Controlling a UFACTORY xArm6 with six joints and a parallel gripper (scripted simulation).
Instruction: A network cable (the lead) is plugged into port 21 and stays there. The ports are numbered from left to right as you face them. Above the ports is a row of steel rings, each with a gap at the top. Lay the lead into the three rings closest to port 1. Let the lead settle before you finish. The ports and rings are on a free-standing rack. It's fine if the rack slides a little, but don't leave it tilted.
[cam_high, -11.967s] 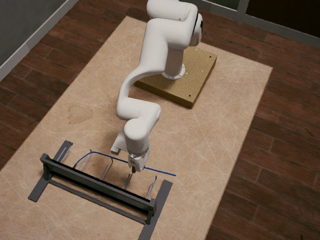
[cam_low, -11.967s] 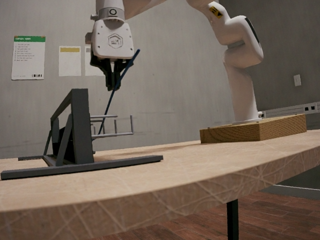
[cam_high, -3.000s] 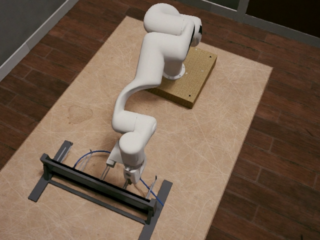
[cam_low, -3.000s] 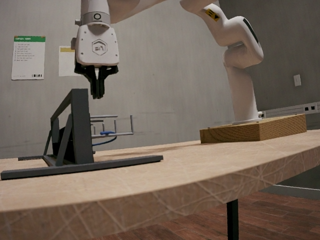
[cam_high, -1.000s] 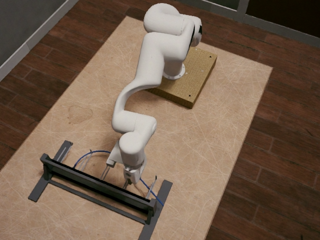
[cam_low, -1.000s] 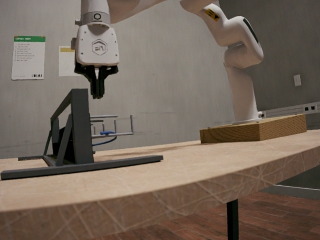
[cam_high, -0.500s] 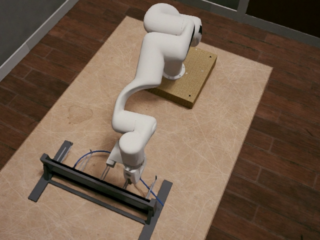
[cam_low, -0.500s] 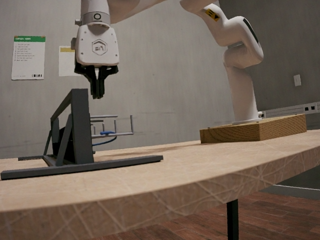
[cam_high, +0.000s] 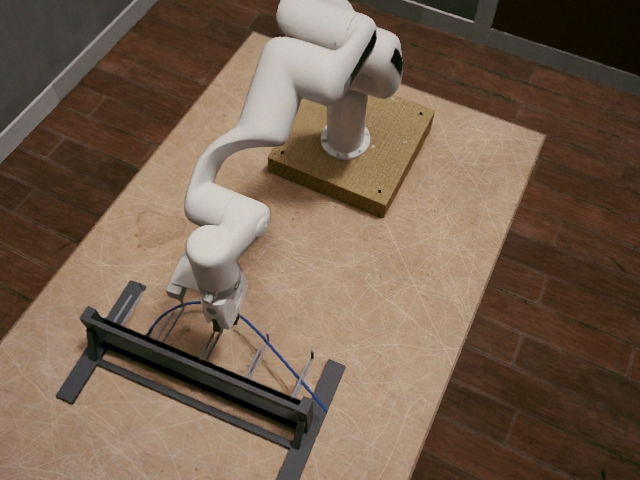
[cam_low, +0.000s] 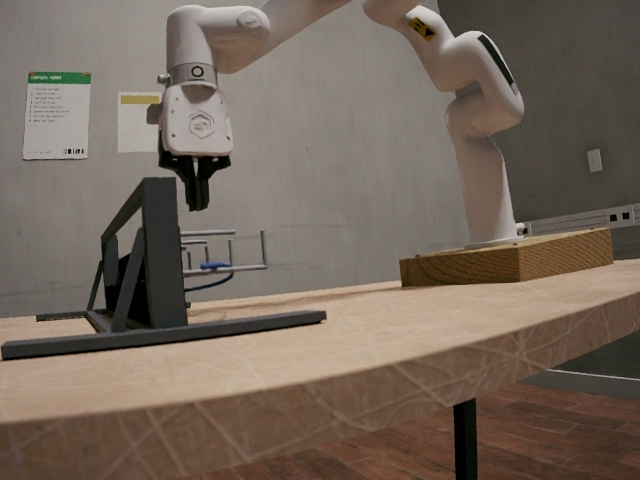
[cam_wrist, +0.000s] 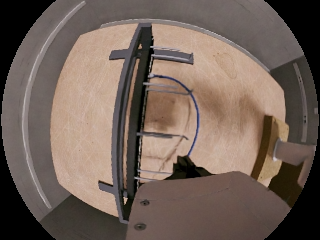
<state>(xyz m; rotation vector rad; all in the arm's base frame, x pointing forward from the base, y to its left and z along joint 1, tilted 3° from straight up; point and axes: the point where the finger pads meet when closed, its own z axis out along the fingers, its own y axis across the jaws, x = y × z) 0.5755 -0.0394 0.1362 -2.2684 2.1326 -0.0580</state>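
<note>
My gripper is now 10 cm short of the dark grey rack, 10 cm above it and 4 cm to the left of it.
</note>
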